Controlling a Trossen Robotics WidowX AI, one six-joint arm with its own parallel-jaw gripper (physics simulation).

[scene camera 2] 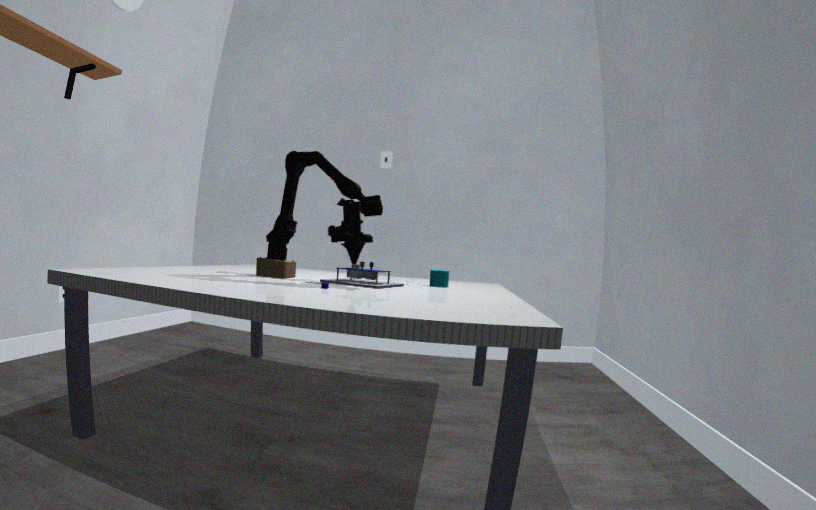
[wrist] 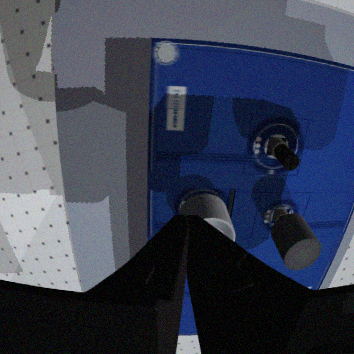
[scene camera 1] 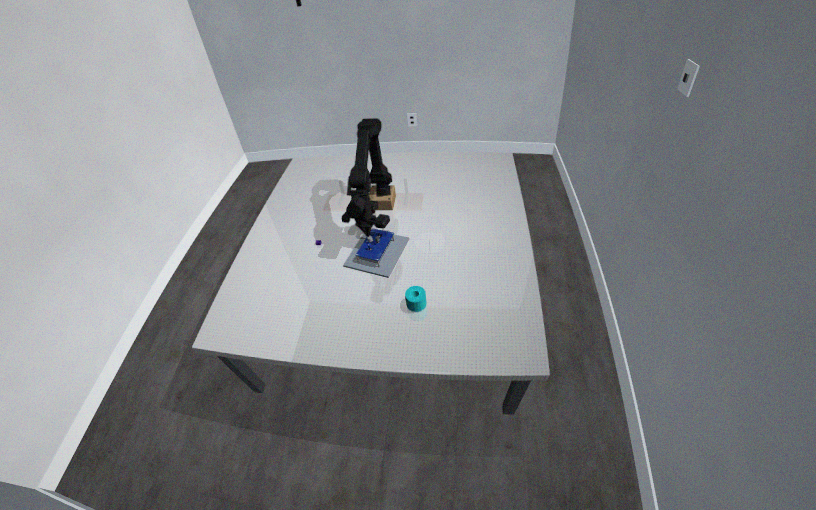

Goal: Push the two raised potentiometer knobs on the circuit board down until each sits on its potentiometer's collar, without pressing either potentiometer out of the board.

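The blue circuit board is held on posts above a grey base plate. In the wrist view, a light grey knob stands on the board's left part, partly hidden by the fingers. A darker grey knob stands to its right, with a metal part showing between it and the board. A thin black shaft stands in a ringed mount farther up. My gripper is shut and empty, its tips at the light grey knob; contact cannot be told.
A teal cylinder with a hole in its top stands in front of the base plate, to the right. A small purple cube lies left of the plate. The arm's brown base block is behind the board.
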